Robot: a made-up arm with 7 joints.
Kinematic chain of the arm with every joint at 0, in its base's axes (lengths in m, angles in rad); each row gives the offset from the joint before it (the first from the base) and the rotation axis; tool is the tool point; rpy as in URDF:
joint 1: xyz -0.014 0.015 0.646 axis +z
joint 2: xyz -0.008 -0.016 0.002 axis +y
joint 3: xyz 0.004 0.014 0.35 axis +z
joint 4: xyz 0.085 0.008 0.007 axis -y
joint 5: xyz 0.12 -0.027 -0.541 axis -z
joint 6: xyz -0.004 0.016 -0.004 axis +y
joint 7: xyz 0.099 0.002 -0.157 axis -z
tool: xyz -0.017 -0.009 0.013 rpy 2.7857 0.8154 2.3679
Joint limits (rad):
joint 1: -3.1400..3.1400
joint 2: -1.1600..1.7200
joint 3: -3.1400..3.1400
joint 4: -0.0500..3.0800
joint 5: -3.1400..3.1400
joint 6: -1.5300..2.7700
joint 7: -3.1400..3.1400
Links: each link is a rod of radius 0.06 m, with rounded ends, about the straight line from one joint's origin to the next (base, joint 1, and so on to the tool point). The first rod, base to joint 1, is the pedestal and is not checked.
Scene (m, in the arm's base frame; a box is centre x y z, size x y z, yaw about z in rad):
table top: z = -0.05
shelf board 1: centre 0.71 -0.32 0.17 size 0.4 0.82 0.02 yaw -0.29
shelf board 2: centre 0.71 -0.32 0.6 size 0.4 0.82 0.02 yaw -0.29
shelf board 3: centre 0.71 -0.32 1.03 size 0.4 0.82 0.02 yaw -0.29
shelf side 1: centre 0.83 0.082 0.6 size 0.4 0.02 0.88 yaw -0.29
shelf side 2: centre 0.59 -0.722 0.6 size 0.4 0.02 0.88 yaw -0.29
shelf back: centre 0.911 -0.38 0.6 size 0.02 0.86 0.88 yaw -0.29
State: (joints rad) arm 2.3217 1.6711 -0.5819 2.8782 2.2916 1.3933 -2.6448
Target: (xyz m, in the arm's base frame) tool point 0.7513 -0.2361 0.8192
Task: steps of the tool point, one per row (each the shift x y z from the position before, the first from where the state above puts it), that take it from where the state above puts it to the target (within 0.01 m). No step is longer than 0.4 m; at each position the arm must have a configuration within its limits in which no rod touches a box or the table.
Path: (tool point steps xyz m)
1: 0.2507 0.1722 -0.1386
2: 0.3464 0.0981 -0.0130
3: 0.3513 -0.0209 0.1232
4: 0.2593 -0.1462 0.2213
5: 0.1032 -0.2359 0.2467
6: -0.0613 -0.2636 0.1935
7: -0.1782 -0.2288 0.0855
8: 0.0712 -0.1077 -0.1073
9: 0.0293 -0.0919 -0.1271
10: -0.0177 -0.0805 -0.1207
11: 0.1370 -0.0096 -0.0257
12: 0.1187 -0.0349 -0.0062
13: 0.0896 -0.0585 0.0319

